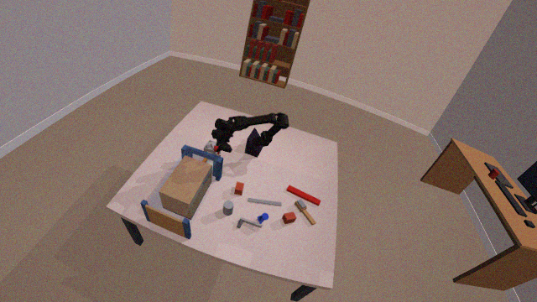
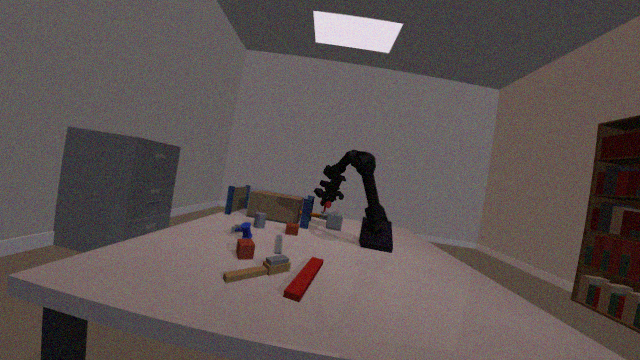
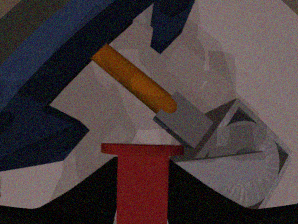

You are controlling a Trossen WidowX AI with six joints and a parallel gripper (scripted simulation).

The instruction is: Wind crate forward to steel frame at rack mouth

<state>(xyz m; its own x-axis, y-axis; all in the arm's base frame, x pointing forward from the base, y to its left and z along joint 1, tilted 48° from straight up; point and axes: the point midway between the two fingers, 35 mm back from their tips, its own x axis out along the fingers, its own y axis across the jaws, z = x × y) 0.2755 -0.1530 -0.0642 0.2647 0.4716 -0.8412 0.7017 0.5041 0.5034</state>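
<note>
Right now the winch handle is 40 mm behind my gripper tip, 20 mm to the right of it and 30 mm below it. Also, from my gripper tip: blue frame: 80 mm ahead, 50 mm to the right, 30 mm below; then red knob: 10 mm behind, 10 mm to the left; then grey winch: 90 mm behind, 80 mm to the right, 100 mm below.
</note>
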